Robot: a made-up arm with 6 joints. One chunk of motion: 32 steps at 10 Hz.
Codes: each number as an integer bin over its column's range. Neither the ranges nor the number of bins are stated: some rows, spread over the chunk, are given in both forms.
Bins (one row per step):
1: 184 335 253 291 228 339
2: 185 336 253 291 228 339
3: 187 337 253 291 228 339
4: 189 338 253 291 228 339
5: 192 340 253 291 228 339
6: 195 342 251 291 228 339
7: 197 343 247 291 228 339
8: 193 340 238 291 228 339
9: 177 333 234 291 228 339
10: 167 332 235 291 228 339
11: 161 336 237 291 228 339
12: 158 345 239 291 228 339
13: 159 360 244 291 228 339
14: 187 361 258 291 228 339
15: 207 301 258 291 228 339
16: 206 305 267 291 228 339
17: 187 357 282 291 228 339
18: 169 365 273 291 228 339
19: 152 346 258 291 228 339
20: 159 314 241 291 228 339
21: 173 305 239 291 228 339
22: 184 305 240 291 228 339
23: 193 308 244 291 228 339
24: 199 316 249 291 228 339
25: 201 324 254 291 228 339
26: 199 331 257 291 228 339
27: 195 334 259 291 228 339
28: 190 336 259 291 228 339
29: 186 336 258 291 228 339
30: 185 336 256 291 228 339
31: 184 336 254 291 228 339
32: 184 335 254 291 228 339
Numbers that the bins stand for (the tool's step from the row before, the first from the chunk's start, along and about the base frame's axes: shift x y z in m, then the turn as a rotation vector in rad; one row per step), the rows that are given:
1: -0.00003 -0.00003 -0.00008 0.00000 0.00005 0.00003
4: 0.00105 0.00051 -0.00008 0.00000 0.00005 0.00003
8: 0.00192 0.00088 -0.00358 0.00000 0.00005 0.00003
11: -0.00503 0.00015 -0.00381 0.00000 0.00005 0.00003
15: 0.00496 -0.00622 0.00108 0.00000 0.00005 0.00003
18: -0.00329 0.00543 0.00458 0.00000 0.00005 0.00003
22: -0.00003 -0.00549 -0.00311 0.00000 0.00005 0.00003
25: 0.00366 -0.00203 0.00015 0.00000 0.00005 0.00003
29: 0.00040 0.00015 0.00108 0.00000 0.00005 0.00003
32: -0.00003 -0.00003 0.00015 0.00000 0.00005 0.00003
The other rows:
2: 0.00019 0.00015 -0.00008 0.00000 0.00005 0.00003
3: 0.00062 0.00033 -0.00008 0.00000 0.00005 0.00003
5: 0.00171 0.00088 -0.00008 0.00000 0.00005 0.00003
6: 0.00236 0.00124 -0.00055 0.00000 0.00005 0.00003
7: 0.00279 0.00142 -0.00148 0.00000 0.00005 0.00003
9: -0.00155 -0.00040 -0.00451 0.00000 0.00005 0.00003
10: -0.00372 -0.00058 -0.00427 0.00000 0.00005 0.00003
12: -0.00568 0.00179 -0.00334 0.00000 0.00005 0.00003
13: -0.00546 0.00452 -0.00218 0.00000 0.00005 0.00003
14: 0.00062 0.00470 0.00108 0.00000 0.00005 0.00003
16: 0.00475 -0.00549 0.00318 0.00000 0.00005 0.00003
17: 0.00062 0.00397 0.00667 0.00000 0.00005 0.00003
19: -0.00698 0.00197 0.00108 0.00000 0.00005 0.00003
20: -0.00546 -0.00385 -0.00288 0.00000 0.00005 0.00003
21: -0.00242 -0.00549 -0.00334 0.00000 0.00005 0.00003
23: 0.00192 -0.00495 -0.00218 0.00000 0.00005 0.00003
24: 0.00323 -0.00349 -0.00101 0.00000 0.00005 0.00003
26: 0.00323 -0.00076 0.00085 0.00000 0.00005 0.00003
27: 0.00236 -0.00021 0.00132 0.00000 0.00005 0.00003
28: 0.00127 0.00015 0.00132 0.00000 0.00005 0.00003
30: 0.00019 0.00015 0.00062 0.00000 0.00005 0.00003
31: -0.00003 0.00015 0.00015 0.00000 0.00005 0.00003

